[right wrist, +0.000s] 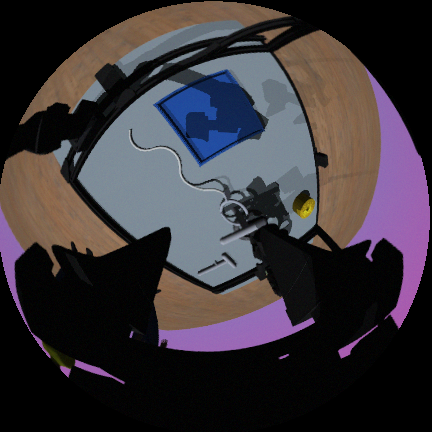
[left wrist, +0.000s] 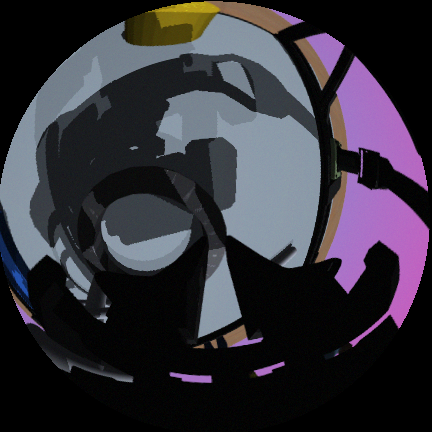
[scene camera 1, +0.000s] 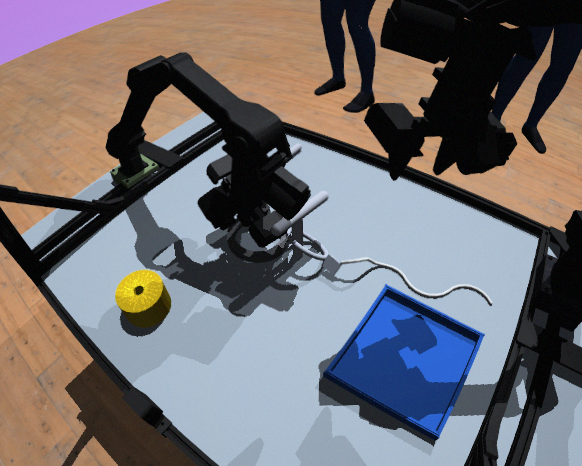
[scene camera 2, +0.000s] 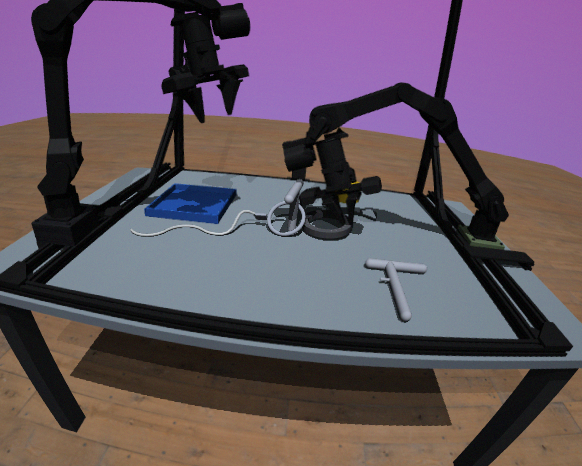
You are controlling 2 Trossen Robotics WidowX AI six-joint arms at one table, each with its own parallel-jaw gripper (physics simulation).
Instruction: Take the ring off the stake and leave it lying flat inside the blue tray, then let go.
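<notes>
A pale grey ring sits around the foot of a tilted grey stake, with a white rope trailing from it. The stake stands on a dark round base. My left gripper is low and shut on the rim of that base. My right gripper is open and empty, high above the table. The blue tray is empty.
A yellow spool stands near the table's left edge in scene camera 1. A grey T-shaped piece lies flat on the table. A black frame runs around the table. A person's legs show beyond it.
</notes>
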